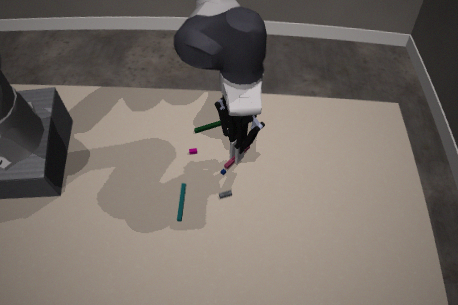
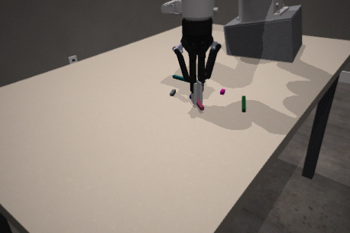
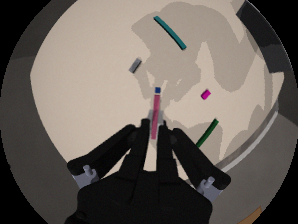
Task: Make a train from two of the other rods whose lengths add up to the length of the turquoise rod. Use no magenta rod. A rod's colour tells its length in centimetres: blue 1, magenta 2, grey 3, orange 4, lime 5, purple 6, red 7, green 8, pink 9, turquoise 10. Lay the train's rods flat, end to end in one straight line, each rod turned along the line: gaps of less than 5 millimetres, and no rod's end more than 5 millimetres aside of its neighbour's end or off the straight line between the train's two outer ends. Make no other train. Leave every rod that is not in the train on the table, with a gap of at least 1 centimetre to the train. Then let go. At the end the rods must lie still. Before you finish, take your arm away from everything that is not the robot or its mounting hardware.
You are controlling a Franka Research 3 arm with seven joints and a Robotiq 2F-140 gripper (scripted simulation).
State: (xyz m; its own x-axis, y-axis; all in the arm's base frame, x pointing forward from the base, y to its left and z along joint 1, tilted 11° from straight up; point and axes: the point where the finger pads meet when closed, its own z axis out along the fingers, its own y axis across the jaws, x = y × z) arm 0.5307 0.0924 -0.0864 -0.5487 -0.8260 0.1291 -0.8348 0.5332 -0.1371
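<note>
The pink rod lies 3 cm below my hand. The rest, counted from my hand: blue rod (3 cm behind, 4 cm to the right, 4 cm below); magenta rod (11 cm behind, 1 cm to the left, 4 cm below); grey rod (1 cm behind, 11 cm to the right, 4 cm below).
</note>
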